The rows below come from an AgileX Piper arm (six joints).
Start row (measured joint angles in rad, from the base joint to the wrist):
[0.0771, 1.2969, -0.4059, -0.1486, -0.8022, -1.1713]
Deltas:
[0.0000, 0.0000, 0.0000, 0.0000, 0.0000, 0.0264]
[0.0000, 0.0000, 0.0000, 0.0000, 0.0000, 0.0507]
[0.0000, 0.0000, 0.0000, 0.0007, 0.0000, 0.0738]
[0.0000, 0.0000, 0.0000, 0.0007, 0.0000, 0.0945]
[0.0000, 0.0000, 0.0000, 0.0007, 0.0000, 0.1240]
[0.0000, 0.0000, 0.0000, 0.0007, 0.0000, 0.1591]
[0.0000, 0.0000, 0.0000, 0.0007, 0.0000, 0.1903]
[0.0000, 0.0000, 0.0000, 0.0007, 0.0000, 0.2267]
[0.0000, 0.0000, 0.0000, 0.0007, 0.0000, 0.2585]
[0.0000, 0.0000, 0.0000, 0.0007, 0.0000, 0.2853]
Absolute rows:
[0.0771, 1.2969, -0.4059, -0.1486, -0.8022, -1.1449]
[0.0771, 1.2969, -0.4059, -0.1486, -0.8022, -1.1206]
[0.0771, 1.2969, -0.4059, -0.1479, -0.8022, -1.0975]
[0.0771, 1.2969, -0.4059, -0.1479, -0.8022, -1.0768]
[0.0771, 1.2969, -0.4059, -0.1479, -0.8022, -1.0473]
[0.0771, 1.2969, -0.4059, -0.1479, -0.8022, -1.0122]
[0.0771, 1.2969, -0.4059, -0.1479, -0.8022, -0.9810]
[0.0771, 1.2969, -0.4059, -0.1479, -0.8022, -0.9446]
[0.0771, 1.2969, -0.4059, -0.1479, -0.8022, -0.9128]
[0.0771, 1.2969, -0.4059, -0.1479, -0.8022, -0.8860]

